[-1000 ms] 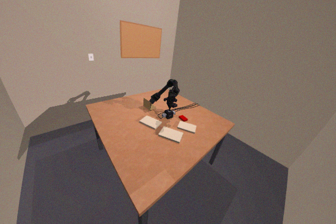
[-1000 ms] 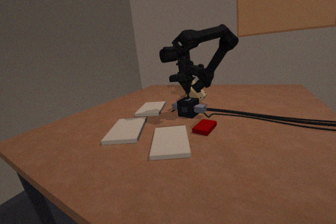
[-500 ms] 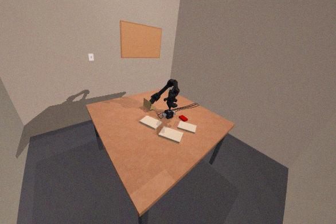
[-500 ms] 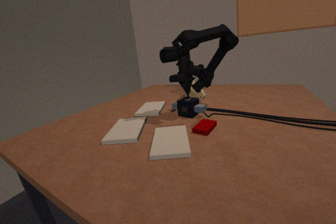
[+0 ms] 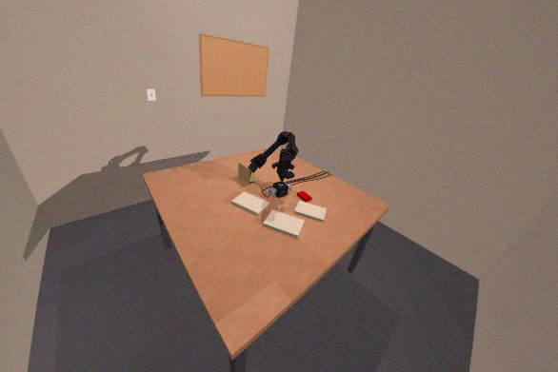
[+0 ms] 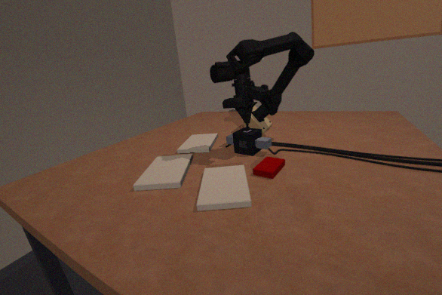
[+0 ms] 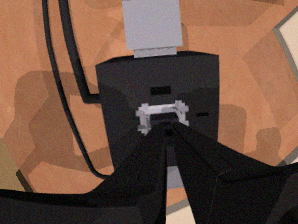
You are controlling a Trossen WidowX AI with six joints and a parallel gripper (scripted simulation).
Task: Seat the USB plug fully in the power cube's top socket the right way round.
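Right now my gripper tip is 3 cm above the USB socket. Also, from my gripper tip: red block (12 cm ahead, 12 cm to the left, 9 cm below).
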